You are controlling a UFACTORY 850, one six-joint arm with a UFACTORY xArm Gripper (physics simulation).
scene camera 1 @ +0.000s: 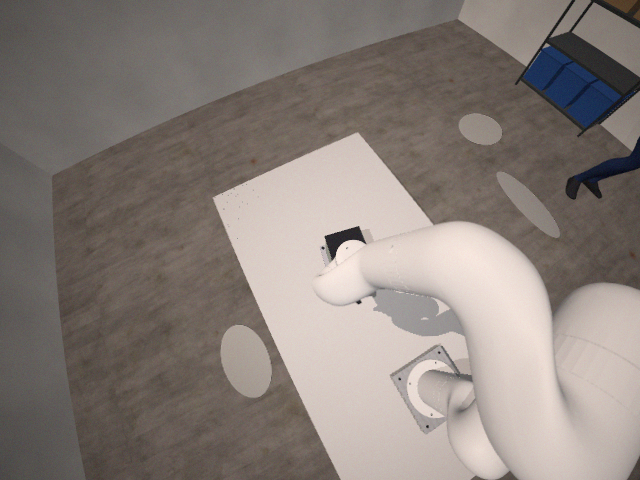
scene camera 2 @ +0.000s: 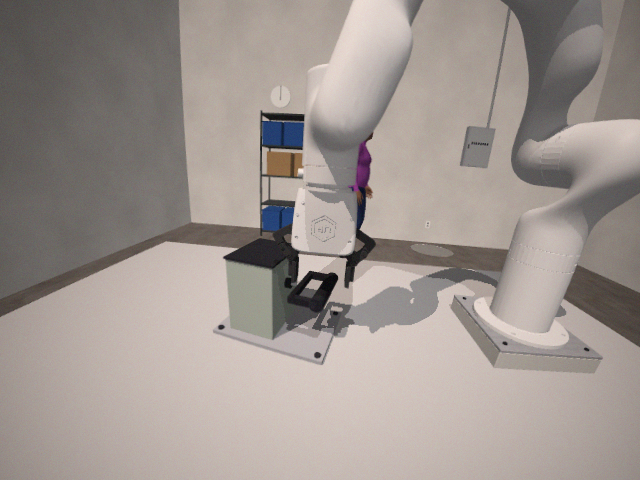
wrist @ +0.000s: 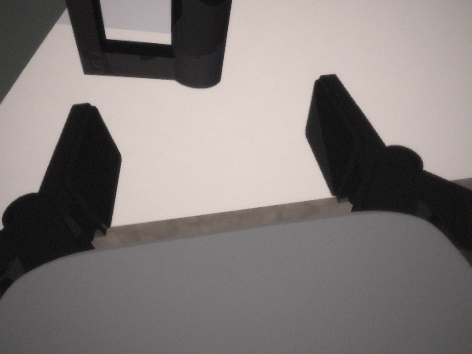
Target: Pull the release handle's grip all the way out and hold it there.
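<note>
The release handle has a pale green housing (scene camera 2: 253, 294) with a black top (scene camera 1: 341, 238), on a grey base plate (scene camera 2: 305, 347). Its black grip (scene camera 2: 323, 292) (wrist: 200, 45) is a rectangular loop with a thick round bar, standing out from the housing's side towards the arm's base. My gripper (scene camera 2: 321, 284) (wrist: 211, 117) is wide open and points down, with nothing between its fingers. In the wrist view the grip's near end lies ahead of the fingertips, sideways between them. In scene camera 1 the arm hides the grip and the fingers.
The housing stands close beside one finger in scene camera 2. The arm's base plate (scene camera 1: 426, 426) (scene camera 2: 542, 361) is bolted to the white table (scene camera 1: 289, 206) (scene camera 2: 206, 413). A shelf rack (scene camera 2: 261, 186) and a person (scene camera 2: 363, 165) are in the background.
</note>
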